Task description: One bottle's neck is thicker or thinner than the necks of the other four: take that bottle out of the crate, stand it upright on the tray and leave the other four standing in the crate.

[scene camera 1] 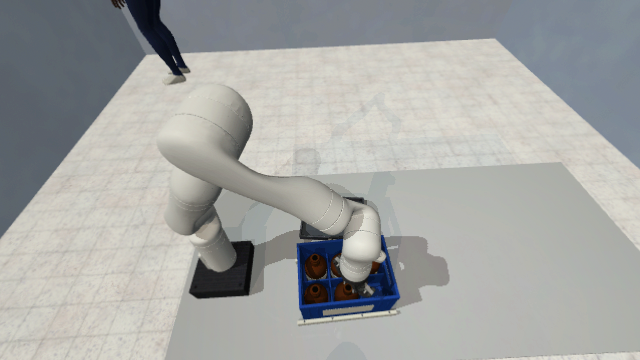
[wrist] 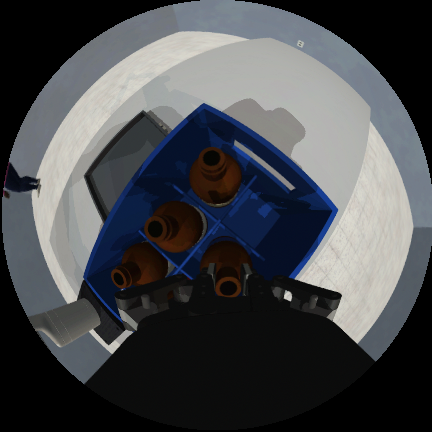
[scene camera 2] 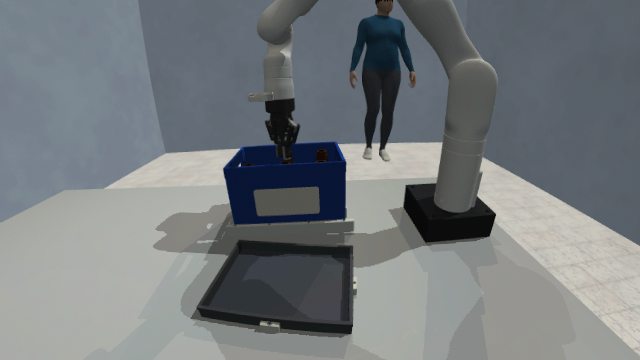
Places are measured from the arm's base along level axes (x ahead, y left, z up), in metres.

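Pixels of known places: gripper, fingertip midpoint: (scene camera 1: 350,286) (wrist: 227,271) (scene camera 2: 284,158); arm's base, link origin: (scene camera 1: 223,258) (wrist: 89,311) (scene camera 2: 451,202).
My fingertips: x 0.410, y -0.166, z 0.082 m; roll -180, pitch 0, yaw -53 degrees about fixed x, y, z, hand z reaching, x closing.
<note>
Ahead of a thing's pixels: the offset from my fingertips to its middle. "spot": to the spot under its first point.
A blue crate {dx -0.011, dy +0.043, dz -0.060 m} (scene camera 1: 348,308) (scene camera 2: 241,192) (wrist: 306,201) stands on the grey table and holds brown bottles upright in its cells. The wrist view shows bottles at the far cell {spot: dx +0.070, dy +0.074, dz +0.005 m} (wrist: 213,173), the middle (wrist: 171,227) and the left (wrist: 135,268). My gripper (scene camera 1: 359,288) (scene camera 2: 285,154) (wrist: 227,271) reaches down into the crate and is shut on the neck of a brown bottle {dx -0.010, dy -0.006, dz -0.062 m} (scene camera 1: 344,293) (wrist: 225,257) that stands in its cell. The dark tray {dx -0.004, dy +0.310, dz -0.135 m} (scene camera 1: 308,230) (scene camera 2: 214,286) (wrist: 120,160) lies flat and empty beside the crate. My wrist partly hides the back-row bottles in scene camera 1.
The arm's black base (scene camera 1: 223,277) (scene camera 2: 447,219) stands at the table's edge near the crate. A person (scene camera 1: 165,40) (scene camera 2: 381,76) stands on the tiled floor beyond the table.
</note>
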